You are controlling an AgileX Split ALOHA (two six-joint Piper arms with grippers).
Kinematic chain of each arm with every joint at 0, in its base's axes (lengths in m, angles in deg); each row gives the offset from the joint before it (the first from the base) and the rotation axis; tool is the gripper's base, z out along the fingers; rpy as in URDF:
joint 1: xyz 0 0 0.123 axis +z
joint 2: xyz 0 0 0 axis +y
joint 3: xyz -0.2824 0 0.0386 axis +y
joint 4: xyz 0.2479 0 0.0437 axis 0.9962 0 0.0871
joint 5: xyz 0 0 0 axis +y
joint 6: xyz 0.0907 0 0.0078 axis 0.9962 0 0.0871
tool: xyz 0 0 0 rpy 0 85 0
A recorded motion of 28 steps. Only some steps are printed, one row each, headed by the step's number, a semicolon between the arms.
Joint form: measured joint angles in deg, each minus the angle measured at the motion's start. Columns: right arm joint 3, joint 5, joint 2, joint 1, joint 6, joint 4; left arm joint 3, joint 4, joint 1, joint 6, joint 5, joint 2.
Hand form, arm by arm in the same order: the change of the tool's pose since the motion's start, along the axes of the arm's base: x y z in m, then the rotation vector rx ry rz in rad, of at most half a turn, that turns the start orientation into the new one. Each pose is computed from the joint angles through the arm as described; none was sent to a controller.
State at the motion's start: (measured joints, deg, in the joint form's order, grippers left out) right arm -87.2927 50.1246 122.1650 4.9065 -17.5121 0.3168; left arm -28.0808 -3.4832 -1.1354 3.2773 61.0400 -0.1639
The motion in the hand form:
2: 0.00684 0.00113 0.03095 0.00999 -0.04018 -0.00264; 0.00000 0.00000 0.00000 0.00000 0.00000 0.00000
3: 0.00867 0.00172 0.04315 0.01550 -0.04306 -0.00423; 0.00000 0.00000 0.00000 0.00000 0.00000 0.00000
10: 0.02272 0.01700 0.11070 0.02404 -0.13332 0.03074; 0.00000 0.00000 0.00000 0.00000 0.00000 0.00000
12: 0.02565 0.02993 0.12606 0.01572 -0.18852 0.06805; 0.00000 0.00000 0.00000 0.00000 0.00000 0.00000
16: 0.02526 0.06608 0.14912 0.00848 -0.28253 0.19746; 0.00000 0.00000 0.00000 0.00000 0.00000 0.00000
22: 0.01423 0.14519 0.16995 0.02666 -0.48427 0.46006; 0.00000 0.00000 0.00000 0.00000 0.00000 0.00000
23: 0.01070 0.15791 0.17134 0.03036 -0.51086 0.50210; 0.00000 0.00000 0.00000 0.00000 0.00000 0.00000
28: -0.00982 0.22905 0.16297 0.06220 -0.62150 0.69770; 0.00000 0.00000 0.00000 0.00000 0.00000 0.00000
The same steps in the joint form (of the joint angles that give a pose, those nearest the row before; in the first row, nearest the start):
2: -4.36 3.74 -1.73 0.00 0.00 0.40; 0.00 0.00 0.00 0.00 0.00 0.00
3: -6.45 6.11 -2.19 0.00 0.00 0.71; 0.00 0.00 0.00 0.00 0.00 0.00
10: -20.55 15.60 -2.79 1.79 0.00 0.58; 0.00 0.00 0.00 0.00 0.00 0.00
12: -23.68 15.64 -2.79 3.52 -0.27 -0.32; 0.00 0.00 0.00 0.00 0.00 0.00
16: -28.19 14.91 -2.79 8.10 -3.21 -1.07; 0.00 0.00 0.00 0.00 0.00 0.00
22: -30.84 6.42 -2.79 17.75 -9.40 -1.30; 0.00 0.00 0.00 0.00 0.00 0.00
23: -30.84 4.99 -2.79 19.32 -10.43 -1.30; 0.00 0.00 0.00 0.00 0.00 0.00
28: -30.84 -2.80 -0.83 27.87 -13.96 -1.52; 0.00 0.00 0.00 0.00 0.00 0.00

